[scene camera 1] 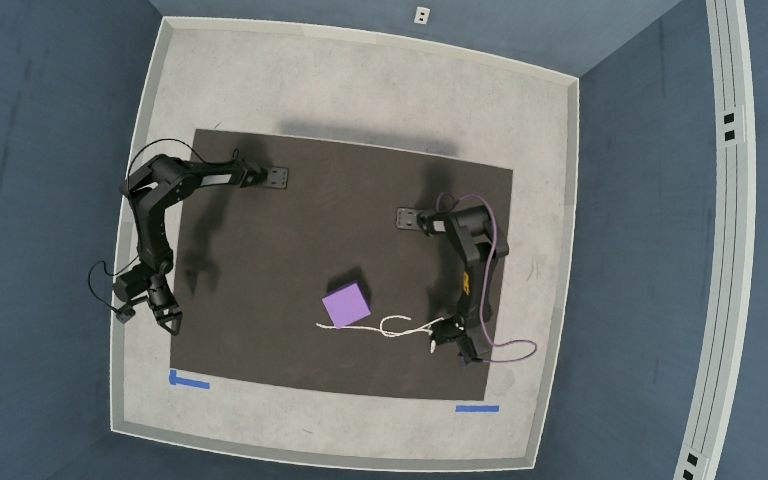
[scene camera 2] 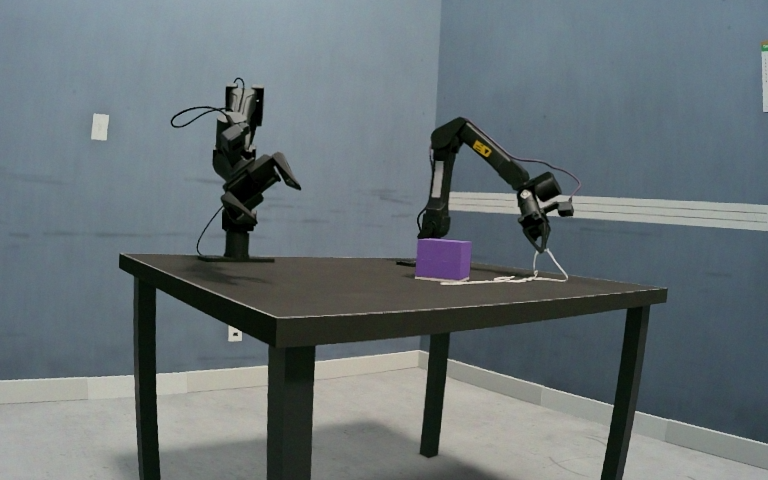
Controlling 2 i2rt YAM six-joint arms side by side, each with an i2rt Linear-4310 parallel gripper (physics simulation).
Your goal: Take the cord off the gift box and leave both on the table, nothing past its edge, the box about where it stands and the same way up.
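The purple gift box stands upright on the dark table, with a pale line along its foot in scene camera 2. The white cord lies off the box's top, in loose curves from the box's near side toward the right of the picture. My left gripper is shut on the cord and holds part of it a little above the table. Its fingertips are hard to see in scene camera 1. My right gripper is open, raised, and far from box and cord.
The right arm's base plate and the left arm's base plate sit on the table toward the top of scene camera 1. Blue tape strips lie on the floor beyond the table's lower edge.
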